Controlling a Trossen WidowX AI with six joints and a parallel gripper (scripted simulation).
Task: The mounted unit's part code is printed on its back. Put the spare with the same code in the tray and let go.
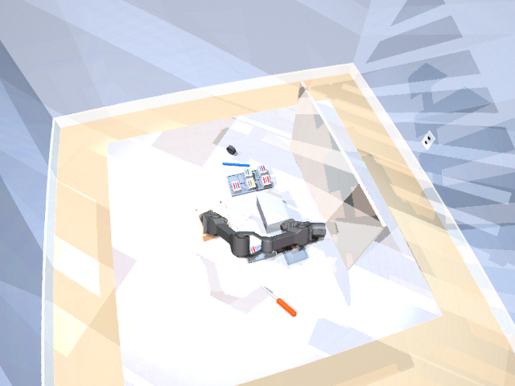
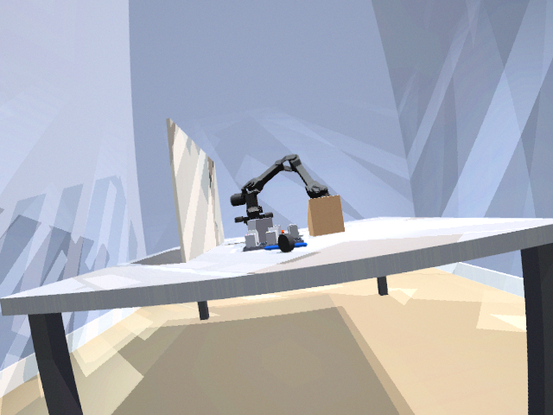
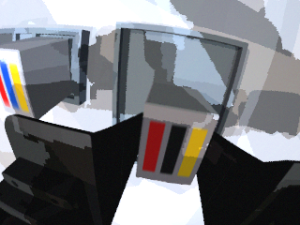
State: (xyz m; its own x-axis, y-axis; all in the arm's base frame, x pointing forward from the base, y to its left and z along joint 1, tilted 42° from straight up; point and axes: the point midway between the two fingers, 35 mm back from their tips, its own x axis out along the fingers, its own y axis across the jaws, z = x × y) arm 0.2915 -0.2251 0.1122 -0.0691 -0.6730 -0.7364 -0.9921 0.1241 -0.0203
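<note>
Right now the grey spare block is 20 mm above my gripper tip. The rest, counted from my gripper tip: tray 20 mm below; tall panel 220 mm ahead, 160 mm to the left, 200 mm above; mounted unit 10 mm behind, 200 mm to the left, 30 mm above.
</note>
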